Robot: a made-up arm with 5 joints. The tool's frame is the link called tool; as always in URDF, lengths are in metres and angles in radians. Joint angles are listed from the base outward. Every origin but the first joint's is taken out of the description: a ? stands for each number. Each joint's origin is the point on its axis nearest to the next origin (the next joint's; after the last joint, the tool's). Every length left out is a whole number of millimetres.
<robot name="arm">
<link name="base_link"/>
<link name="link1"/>
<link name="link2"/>
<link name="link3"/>
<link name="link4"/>
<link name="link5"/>
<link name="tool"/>
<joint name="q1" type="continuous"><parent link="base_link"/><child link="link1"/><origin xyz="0.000 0.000 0.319" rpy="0.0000 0.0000 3.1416"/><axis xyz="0 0 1"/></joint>
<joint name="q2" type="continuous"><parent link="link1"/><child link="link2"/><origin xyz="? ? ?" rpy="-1.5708 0.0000 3.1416"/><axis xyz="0 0 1"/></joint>
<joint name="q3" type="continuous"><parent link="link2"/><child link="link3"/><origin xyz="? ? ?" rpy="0.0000 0.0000 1.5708"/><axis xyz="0 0 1"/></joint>
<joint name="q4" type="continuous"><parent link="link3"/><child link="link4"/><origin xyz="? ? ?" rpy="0.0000 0.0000 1.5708"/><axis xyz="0 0 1"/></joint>
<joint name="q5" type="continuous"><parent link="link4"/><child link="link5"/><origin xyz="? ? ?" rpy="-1.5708 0.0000 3.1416"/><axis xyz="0 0 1"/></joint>
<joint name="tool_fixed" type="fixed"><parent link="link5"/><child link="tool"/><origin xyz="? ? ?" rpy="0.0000 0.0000 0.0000"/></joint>
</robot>
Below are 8 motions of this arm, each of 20 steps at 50 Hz.
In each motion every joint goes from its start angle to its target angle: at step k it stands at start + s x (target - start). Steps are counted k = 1, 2, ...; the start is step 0. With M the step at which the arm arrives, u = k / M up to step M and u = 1 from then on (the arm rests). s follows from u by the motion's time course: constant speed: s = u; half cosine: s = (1 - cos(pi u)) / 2; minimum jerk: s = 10 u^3 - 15 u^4 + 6 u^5.
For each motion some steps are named. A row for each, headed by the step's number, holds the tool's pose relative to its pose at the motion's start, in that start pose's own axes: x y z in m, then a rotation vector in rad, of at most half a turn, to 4 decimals.
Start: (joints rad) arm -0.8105 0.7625 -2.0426 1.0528 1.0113
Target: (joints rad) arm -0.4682 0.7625 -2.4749 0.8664 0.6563
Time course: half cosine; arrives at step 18
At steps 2, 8, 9, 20:
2: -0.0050 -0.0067 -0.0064 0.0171 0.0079 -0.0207
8: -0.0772 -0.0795 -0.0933 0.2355 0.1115 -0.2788
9: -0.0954 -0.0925 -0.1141 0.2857 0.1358 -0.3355
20: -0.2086 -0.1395 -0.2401 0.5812 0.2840 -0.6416

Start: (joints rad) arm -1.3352 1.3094 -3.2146 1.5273 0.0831
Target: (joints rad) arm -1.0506 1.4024 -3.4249 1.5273 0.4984
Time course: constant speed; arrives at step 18
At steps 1, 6, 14, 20:
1: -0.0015 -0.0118 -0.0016 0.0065 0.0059 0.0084
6: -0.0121 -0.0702 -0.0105 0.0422 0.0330 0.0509
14: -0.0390 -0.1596 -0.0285 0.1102 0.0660 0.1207
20: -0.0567 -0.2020 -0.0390 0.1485 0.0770 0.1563

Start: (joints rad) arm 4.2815 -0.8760 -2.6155 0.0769 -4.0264
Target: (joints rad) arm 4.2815 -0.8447 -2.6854 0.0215 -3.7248
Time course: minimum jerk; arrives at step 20
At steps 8, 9, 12, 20:
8: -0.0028 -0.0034 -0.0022 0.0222 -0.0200 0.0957
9: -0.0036 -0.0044 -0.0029 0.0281 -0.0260 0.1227
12: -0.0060 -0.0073 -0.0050 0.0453 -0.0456 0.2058
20: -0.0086 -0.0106 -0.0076 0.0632 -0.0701 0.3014

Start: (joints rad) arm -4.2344 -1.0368 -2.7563 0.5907 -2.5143
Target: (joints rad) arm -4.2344 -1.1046 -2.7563 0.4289 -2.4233
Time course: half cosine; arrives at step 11
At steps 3, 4, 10, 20:
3: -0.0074 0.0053 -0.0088 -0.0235 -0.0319 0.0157
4: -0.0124 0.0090 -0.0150 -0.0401 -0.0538 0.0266
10: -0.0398 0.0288 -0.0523 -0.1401 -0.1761 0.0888
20: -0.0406 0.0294 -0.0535 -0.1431 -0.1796 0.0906

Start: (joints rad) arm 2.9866 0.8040 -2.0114 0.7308 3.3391
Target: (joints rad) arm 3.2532 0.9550 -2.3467 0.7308 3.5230
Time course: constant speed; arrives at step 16
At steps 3, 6, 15, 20:
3: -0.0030 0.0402 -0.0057 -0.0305 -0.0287 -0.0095
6: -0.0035 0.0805 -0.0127 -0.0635 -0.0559 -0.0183
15: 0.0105 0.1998 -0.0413 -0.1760 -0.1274 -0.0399
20: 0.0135 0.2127 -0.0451 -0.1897 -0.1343 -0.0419

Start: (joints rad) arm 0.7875 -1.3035 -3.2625 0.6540 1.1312
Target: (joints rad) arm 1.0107 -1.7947 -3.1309 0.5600 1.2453
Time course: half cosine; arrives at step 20
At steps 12, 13, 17, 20:
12: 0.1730 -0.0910 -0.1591 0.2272 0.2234 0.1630
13: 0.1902 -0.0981 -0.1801 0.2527 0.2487 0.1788
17: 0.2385 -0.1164 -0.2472 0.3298 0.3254 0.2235
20: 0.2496 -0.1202 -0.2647 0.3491 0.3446 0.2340

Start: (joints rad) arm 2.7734 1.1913 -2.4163 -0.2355 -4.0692
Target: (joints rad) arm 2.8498 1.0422 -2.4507 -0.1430 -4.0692
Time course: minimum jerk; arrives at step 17
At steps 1, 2, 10, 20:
1: -0.0002 -0.0001 0.0000 0.0001 -0.0002 0.0000
2: -0.0017 -0.0009 -0.0003 0.0004 -0.0016 -0.0001
10: -0.0829 -0.0431 -0.0181 0.0180 -0.0765 -0.0041
20: -0.1243 -0.0648 -0.0317 0.0270 -0.1156 -0.0049

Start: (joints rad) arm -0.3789 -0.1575 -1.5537 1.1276 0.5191
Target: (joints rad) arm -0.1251 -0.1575 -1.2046 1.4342 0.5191
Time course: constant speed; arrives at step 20
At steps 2, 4, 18, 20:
2: -0.0142 -0.0065 0.0181 -0.0210 -0.0635 -0.0216
4: -0.0292 -0.0126 0.0354 -0.0432 -0.1263 -0.0441
18: -0.1547 -0.0389 0.1358 -0.2342 -0.5428 -0.2222
20: -0.1746 -0.0399 0.1470 -0.2668 -0.5986 -0.2500

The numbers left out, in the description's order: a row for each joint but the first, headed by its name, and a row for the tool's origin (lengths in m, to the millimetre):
q2: 0.000 0.000 0.000
q3: 0.058 -0.308 0.000
q4: 0.406 -0.092 0.000
q5: -0.064 -0.082 0.000
tool: 0.000 0.000 0.000

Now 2 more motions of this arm.
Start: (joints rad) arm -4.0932 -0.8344 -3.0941 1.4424 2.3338
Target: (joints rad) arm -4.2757 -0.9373 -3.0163 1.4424 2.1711
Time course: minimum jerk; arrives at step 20
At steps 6, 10, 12, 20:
6: -0.0127 0.0103 -0.0069 0.0153 0.0105 -0.0502
10: -0.0386 0.0334 -0.0202 0.0459 0.0331 -0.1540
12: -0.0523 0.0469 -0.0270 0.0619 0.0460 -0.2104
20: -0.0756 0.0720 -0.0377 0.0887 0.0694 -0.3086

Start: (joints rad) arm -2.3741 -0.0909 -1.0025 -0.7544 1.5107
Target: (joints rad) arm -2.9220 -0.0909 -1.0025 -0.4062 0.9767
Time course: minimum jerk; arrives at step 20
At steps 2, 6, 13, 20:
2: 0.0023 0.0004 0.0002 -0.0033 0.0043 -0.0058
6: 0.0442 0.0069 0.0016 -0.0654 0.0803 -0.1090
13: 0.2081 0.0242 -0.0288 -0.3652 0.3359 -0.4603
20: 0.2692 0.0273 -0.0562 -0.5045 0.4154 -0.5717

